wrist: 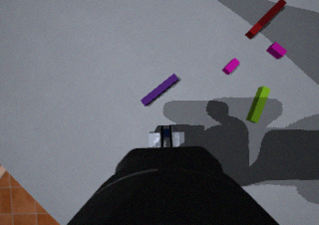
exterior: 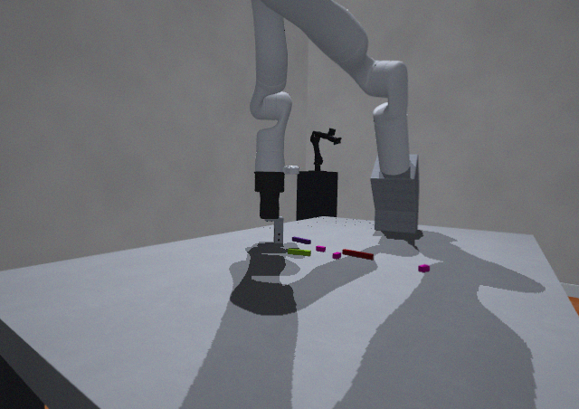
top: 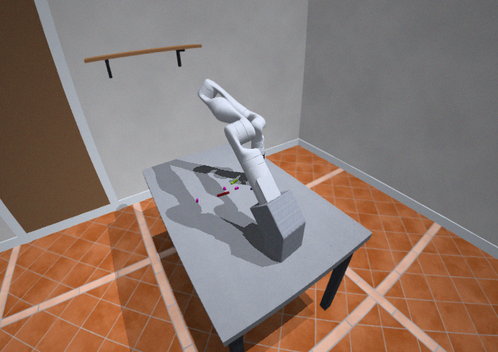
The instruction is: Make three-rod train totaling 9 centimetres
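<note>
Now: hand 10 mm above the blue rod. The rest, counted from my hand: purple rod (50 mm behind, 30 mm to the left, 10 mm below); lime rod (120 mm to the left, 50 mm ahead, 10 mm below); red rod (220 mm to the left, 40 mm behind, 10 mm below).
</note>
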